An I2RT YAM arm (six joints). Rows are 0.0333 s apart.
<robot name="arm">
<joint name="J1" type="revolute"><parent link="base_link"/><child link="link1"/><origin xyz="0.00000 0.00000 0.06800" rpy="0.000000 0.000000 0.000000"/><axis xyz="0 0 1"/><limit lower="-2.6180" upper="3.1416"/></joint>
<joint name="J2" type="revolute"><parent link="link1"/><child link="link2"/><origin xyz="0.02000 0.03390 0.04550" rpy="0.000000 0.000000 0.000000"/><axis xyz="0 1 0"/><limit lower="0.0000" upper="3.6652"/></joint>
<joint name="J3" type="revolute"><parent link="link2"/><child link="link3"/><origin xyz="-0.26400 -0.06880 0.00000" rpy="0.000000 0.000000 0.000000"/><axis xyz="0 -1 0"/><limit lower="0.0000" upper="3.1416"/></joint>
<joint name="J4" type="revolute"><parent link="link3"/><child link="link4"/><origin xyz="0.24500 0.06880 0.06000" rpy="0.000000 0.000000 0.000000"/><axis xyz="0 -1 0"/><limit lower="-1.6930" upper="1.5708"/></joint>
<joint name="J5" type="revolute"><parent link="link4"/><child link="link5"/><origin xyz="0.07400 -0.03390 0.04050" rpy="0.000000 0.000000 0.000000"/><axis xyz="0 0 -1"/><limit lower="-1.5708" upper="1.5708"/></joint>
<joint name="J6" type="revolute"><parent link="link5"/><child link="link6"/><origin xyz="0.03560 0.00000 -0.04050" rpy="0.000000 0.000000 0.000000"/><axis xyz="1 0 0"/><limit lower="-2.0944" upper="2.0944"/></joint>
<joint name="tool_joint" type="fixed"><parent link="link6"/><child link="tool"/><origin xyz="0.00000 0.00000 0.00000" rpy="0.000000 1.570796 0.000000"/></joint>
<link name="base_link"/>
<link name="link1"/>
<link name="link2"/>
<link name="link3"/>
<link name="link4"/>
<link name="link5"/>
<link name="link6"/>
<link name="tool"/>
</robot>
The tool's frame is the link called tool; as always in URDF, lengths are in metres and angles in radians.
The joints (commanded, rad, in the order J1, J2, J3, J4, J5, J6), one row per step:
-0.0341 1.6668 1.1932 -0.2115 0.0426 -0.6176
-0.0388 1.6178 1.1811 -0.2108 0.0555 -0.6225
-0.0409 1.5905 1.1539 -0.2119 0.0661 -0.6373
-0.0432 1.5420 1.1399 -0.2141 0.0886 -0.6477
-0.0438 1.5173 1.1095 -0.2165 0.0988 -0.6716
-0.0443 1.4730 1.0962 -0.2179 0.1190 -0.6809
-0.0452 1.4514 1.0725 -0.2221 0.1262 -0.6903
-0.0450 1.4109 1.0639 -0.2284 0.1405 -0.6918
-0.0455 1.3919 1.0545 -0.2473 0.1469 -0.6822
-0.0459 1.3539 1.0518 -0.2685 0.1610 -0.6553
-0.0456 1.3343 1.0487 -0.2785 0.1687 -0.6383
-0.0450 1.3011 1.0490 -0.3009 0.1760 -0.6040
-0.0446 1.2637 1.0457 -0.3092 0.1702 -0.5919
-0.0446 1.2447 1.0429 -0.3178 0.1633 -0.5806
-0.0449 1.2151 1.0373 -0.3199 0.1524 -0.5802
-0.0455 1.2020 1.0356 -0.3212 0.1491 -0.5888
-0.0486 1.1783 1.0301 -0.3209 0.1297 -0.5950
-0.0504 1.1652 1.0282 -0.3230 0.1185 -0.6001
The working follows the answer.
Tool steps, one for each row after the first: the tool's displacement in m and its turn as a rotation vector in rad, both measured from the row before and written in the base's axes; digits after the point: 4 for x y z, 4 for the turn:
-0.0085 -0.0019 0.0133 -0.0132 -0.0369 -0.0118
-0.0073 -0.0008 0.0002 -0.0181 0.0026 -0.0016
-0.0093 -0.0012 0.0114 -0.0230 -0.0306 -0.0143
-0.0073 -0.0003 -0.0024 -0.0248 0.0114 0.0049
-0.0087 -0.0005 0.0095 -0.0204 -0.0277 -0.0118
-0.0062 -0.0003 -0.0017 -0.0114 0.0080 -0.0016
-0.0081 -0.0001 0.0089 -0.0103 -0.0250 -0.0109
-0.0053 -0.0001 0.0007 0.0048 0.0077 -0.0111
-0.0084 -0.0002 0.0082 0.0137 -0.0189 -0.0267
-0.0045 0.0000 0.0036 0.0096 -0.0097 -0.0152
-0.0076 0.0003 0.0073 0.0240 -0.0181 -0.0235
-0.0080 0.0007 0.0082 0.0119 -0.0284 -0.0008
-0.0044 0.0004 0.0032 0.0127 -0.0101 0.0004
-0.0064 0.0006 0.0055 0.0047 -0.0222 0.0090
-0.0029 0.0001 0.0026 -0.0063 -0.0085 0.0063
-0.0052 0.0001 0.0040 0.0026 -0.0178 0.0169
-0.0030 0.0001 0.0023 0.0001 -0.0085 0.0105

Tool pose at each row, in the base's axes (x y z in m, rotation vector in rad; rounded; the steps above come from the unrounded poses):
0.3753 -0.0143 0.2486 -0.6353 2.1956 -0.3931
0.3668 -0.0162 0.2619 -0.6177 2.1642 -0.4226
0.3595 -0.0171 0.2621 -0.6269 2.1656 -0.4429
0.3502 -0.0183 0.2735 -0.6138 2.1400 -0.4826
0.3429 -0.0185 0.2711 -0.6370 2.1457 -0.5048
0.3342 -0.0190 0.2806 -0.6255 2.1218 -0.5395
0.3280 -0.0193 0.2789 -0.6334 2.1282 -0.5512
0.3199 -0.0194 0.2878 -0.6180 2.1078 -0.5735
0.3146 -0.0195 0.2885 -0.6071 2.1204 -0.5730
0.3062 -0.0198 0.2968 -0.5643 2.1159 -0.5764
0.3017 -0.0198 0.3004 -0.5395 2.1144 -0.5761
0.2941 -0.0195 0.3077 -0.4948 2.1104 -0.5662
0.2861 -0.0188 0.3159 -0.4766 2.0859 -0.5576
0.2817 -0.0184 0.3191 -0.4660 2.0785 -0.5452
0.2752 -0.0178 0.3246 -0.4645 2.0552 -0.5378
0.2723 -0.0177 0.3272 -0.4715 2.0438 -0.5418
0.2671 -0.0176 0.3312 -0.4805 2.0216 -0.5313
0.2642 -0.0175 0.3335 -0.4877 2.0100 -0.5260

